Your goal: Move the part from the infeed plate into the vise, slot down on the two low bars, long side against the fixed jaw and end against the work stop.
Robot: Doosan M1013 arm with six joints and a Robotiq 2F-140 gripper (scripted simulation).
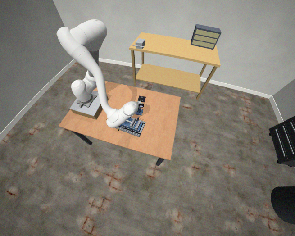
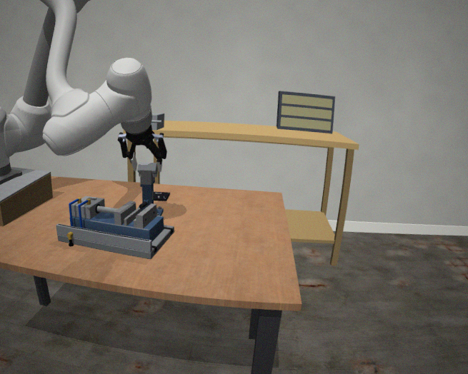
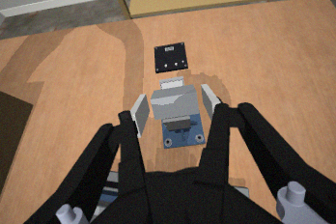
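The part is 3 cm below my hand and 1 cm to the left of it. Round my hand: work stop: 14 cm to the right, 9 cm below, 4 cm ahead; V-block base: 18 cm below, 2 cm to the left, 1 cm behind; V-block post: 12 cm below, 2 cm to the left, 1 cm behind.
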